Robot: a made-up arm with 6 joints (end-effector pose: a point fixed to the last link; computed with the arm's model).
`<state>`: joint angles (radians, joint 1 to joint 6).
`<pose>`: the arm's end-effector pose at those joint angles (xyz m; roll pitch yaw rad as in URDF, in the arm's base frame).
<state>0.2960 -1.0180 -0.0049 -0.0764 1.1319 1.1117</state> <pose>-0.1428 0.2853 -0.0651 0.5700 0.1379 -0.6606</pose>
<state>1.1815 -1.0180 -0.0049 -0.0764 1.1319 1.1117</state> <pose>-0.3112 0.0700 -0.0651 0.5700 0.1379 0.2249</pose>
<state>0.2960 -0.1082 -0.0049 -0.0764 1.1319 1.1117</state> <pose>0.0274 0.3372 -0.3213 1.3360 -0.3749 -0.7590</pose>
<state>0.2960 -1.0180 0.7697 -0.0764 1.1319 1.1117</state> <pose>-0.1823 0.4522 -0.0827 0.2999 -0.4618 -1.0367</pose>
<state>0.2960 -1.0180 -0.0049 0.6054 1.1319 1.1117</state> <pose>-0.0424 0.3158 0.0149 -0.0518 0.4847 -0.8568</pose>
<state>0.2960 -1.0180 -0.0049 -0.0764 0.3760 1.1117</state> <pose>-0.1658 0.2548 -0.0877 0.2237 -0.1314 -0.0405</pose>
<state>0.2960 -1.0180 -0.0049 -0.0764 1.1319 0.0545</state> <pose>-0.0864 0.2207 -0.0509 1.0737 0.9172 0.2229</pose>
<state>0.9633 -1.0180 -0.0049 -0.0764 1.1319 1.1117</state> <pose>-0.2887 0.1357 -0.0651 0.5700 0.1379 0.0067</pose>
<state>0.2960 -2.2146 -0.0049 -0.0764 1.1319 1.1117</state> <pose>0.0223 0.3356 0.2956 -0.6385 0.6207 -1.1754</pose>
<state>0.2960 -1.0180 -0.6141 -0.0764 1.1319 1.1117</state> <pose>-0.0719 0.1865 -0.1282 0.9727 0.4869 -0.2061</pose>
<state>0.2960 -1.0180 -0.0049 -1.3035 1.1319 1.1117</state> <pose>-0.1354 0.2885 -0.2921 1.6550 -0.5086 -0.8997</pose>
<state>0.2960 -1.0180 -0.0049 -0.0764 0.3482 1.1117</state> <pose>-0.1662 0.2533 -0.0883 0.2081 -0.1368 -0.0159</pose>
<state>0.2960 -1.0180 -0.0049 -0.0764 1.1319 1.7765</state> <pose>-0.1453 0.3233 -0.1064 0.6248 -0.4183 -1.0334</pose>
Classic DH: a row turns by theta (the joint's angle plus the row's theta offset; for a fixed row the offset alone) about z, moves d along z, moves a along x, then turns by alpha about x. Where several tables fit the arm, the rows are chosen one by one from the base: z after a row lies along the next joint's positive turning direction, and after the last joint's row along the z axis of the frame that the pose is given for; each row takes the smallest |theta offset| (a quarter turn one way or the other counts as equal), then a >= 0, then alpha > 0; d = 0 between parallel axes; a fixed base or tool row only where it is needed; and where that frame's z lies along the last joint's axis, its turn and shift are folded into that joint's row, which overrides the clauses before.
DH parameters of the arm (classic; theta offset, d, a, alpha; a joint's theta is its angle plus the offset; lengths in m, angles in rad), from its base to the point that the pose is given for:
joint 1: 0 -0.0113 0.2975 1.5708
joint 2: 0 -0.3748 0.0818 1.5708
joint 3: 0 0.2429 -0.042 1.5708
joint 4: 1.5708 -0.1187 0.0609 1.5708
joint 5: 0 -0.106 0.0221 1.5708
joint 6: -1.5708 -0.017 0.0667 1.5708
tool (fixed): 3.1416 0.0545 0 0

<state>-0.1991 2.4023 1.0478 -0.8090 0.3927 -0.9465</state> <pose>0.6416 0.2895 0.1618 2.8315 -0.6057 -2.3998</pose>
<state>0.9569 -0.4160 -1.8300 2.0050 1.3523 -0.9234</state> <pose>-0.0461 0.6199 -0.2416 -2.9379 0.1732 -1.5343</pose>
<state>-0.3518 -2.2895 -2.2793 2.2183 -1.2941 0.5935</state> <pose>0.3035 0.3836 -0.1145 -0.8719 -0.6665 -2.5479</pose>
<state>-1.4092 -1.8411 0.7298 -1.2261 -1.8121 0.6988</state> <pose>0.2692 0.1679 0.1511 -2.1423 1.0545 -0.9996</pose>
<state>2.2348 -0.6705 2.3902 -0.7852 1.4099 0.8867</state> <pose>-0.5043 -0.2114 -0.4171 2.7475 -1.1348 -1.7444</pose>
